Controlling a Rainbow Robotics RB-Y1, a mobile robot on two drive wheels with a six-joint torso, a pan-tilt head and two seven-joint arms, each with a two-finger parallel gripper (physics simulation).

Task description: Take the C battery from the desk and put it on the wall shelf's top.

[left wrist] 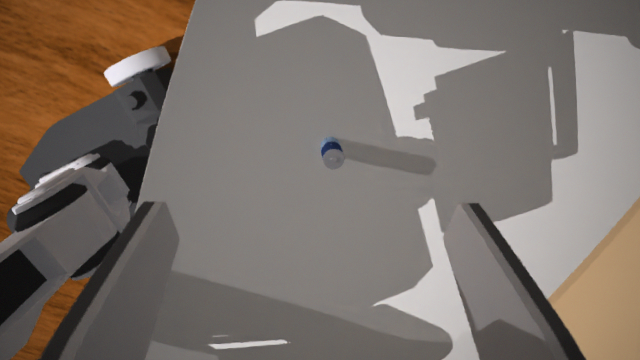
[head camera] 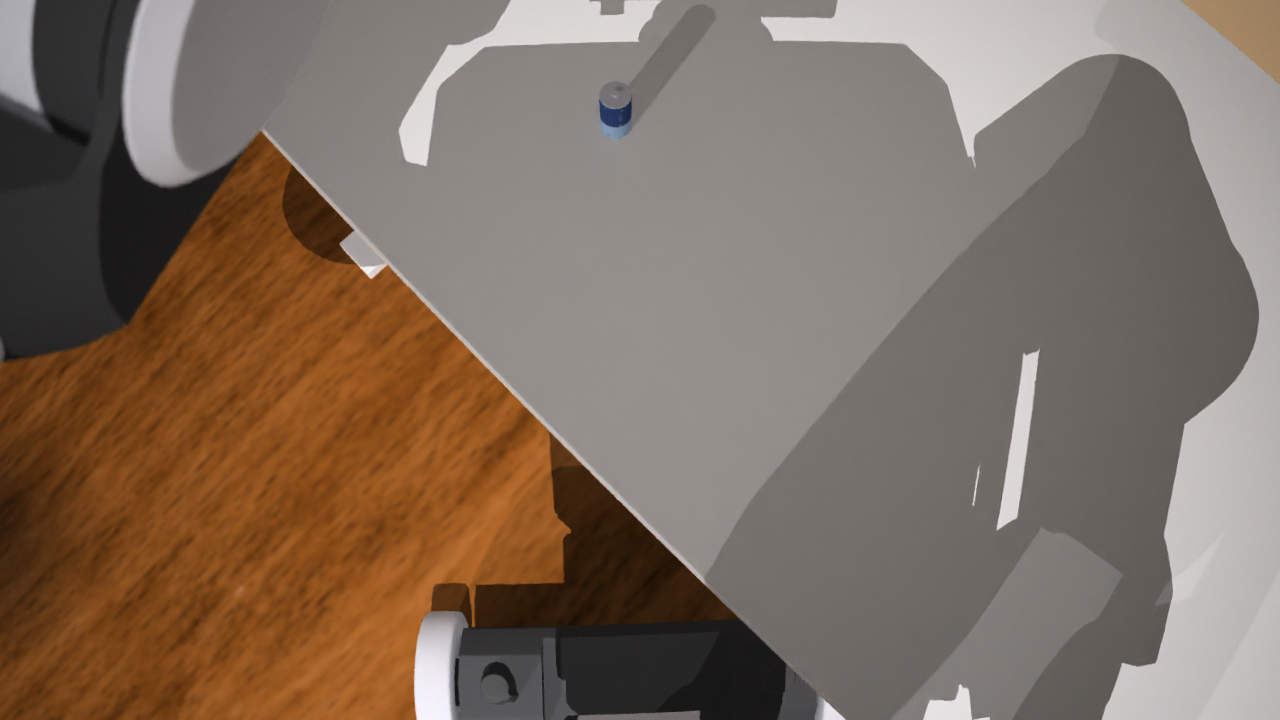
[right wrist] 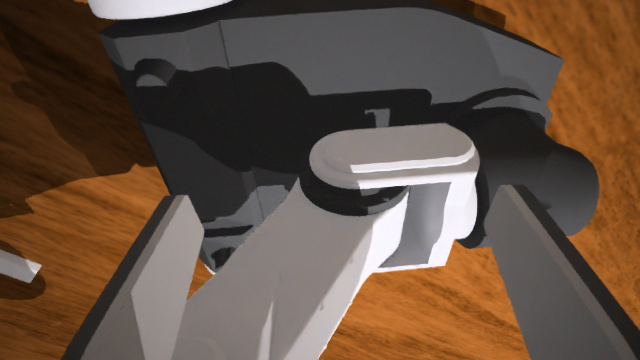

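Where they show: left gripper, fingertip midpoint: [left wrist: 313, 221]; right gripper, fingertip midpoint: [right wrist: 340, 209]; robot's base, origin of the base link: [head camera: 635, 675].
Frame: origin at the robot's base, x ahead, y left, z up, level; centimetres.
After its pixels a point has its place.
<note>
The C battery [head camera: 614, 110] {y 1.0, x 46.5, z 76.5 cm} [left wrist: 332, 152] {y 1.8, x 48.0, z 76.9 cm}, blue with a grey top end, stands upright on the grey-white desk [head camera: 554, 295] {y 6.1, x 32.5, z 72.1 cm} [left wrist: 240, 100] {y 10.9, x 39.6, z 72.1 cm}, near the top of the head camera view and about the middle of the left wrist view. My left gripper [left wrist: 313, 221] {y 9.3, x 47.3, z 102.4 cm} is wide open and empty, high above the desk; the battery shows beyond its fingertips, apart from them. My right gripper [right wrist: 340, 209] {y -24.2, x -18.2, z 53.0 cm} is wide open and empty, over the robot's own base and arm. The left gripper is outside the head camera view. The wall shelf does not show in these views.
The robot's dark base [head camera: 644, 667] {y -1.0, x 1.9, z 19.1 cm} [left wrist: 90, 117] {y 19.2, x -19.2, z 17.0 cm} [right wrist: 380, 55] {y -16.7, x -28.0, z 16.9 cm} stands on the wooden floor [head camera: 295, 429] {y 53.4, x 39.1, z 0.1 cm} beside the desk's edge. Part of the left arm [head camera: 62, 179] {y 10.5, x 13.9, z 126.5 cm} shows at the upper left of the head camera view. Large shadows lie across the desk.
</note>
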